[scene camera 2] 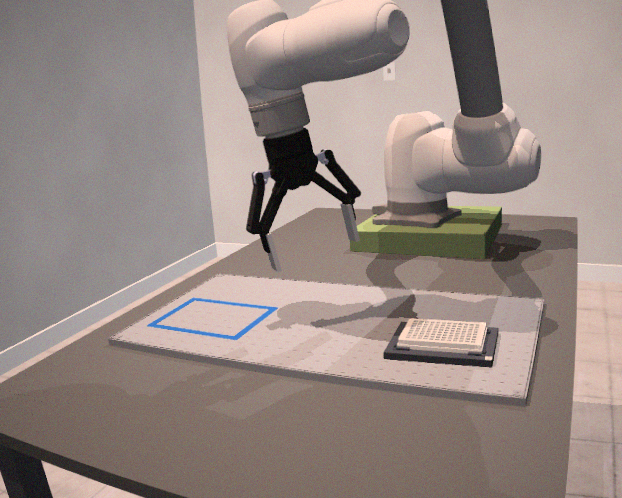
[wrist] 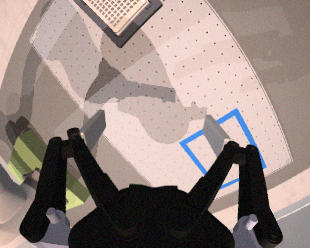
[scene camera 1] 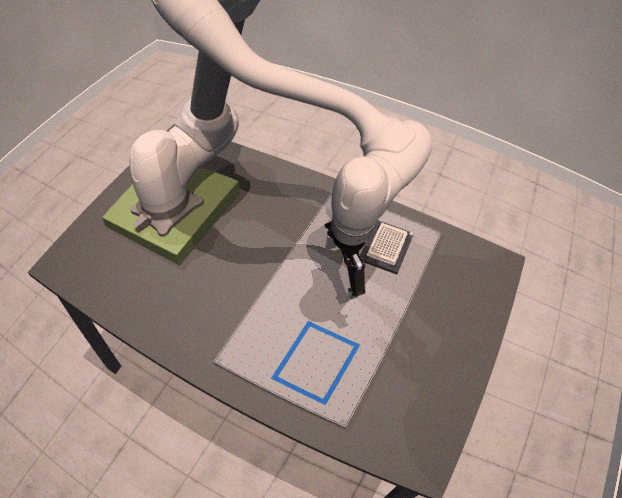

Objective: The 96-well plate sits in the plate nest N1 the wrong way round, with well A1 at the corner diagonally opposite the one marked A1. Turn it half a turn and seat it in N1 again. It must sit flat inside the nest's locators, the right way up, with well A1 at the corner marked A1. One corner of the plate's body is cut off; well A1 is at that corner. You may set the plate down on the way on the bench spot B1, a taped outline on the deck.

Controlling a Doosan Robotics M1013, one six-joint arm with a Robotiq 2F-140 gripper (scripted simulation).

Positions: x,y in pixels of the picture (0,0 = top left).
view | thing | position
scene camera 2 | my gripper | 316,254
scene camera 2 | white 96-well plate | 419,334
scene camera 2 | dark plate nest N1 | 490,342
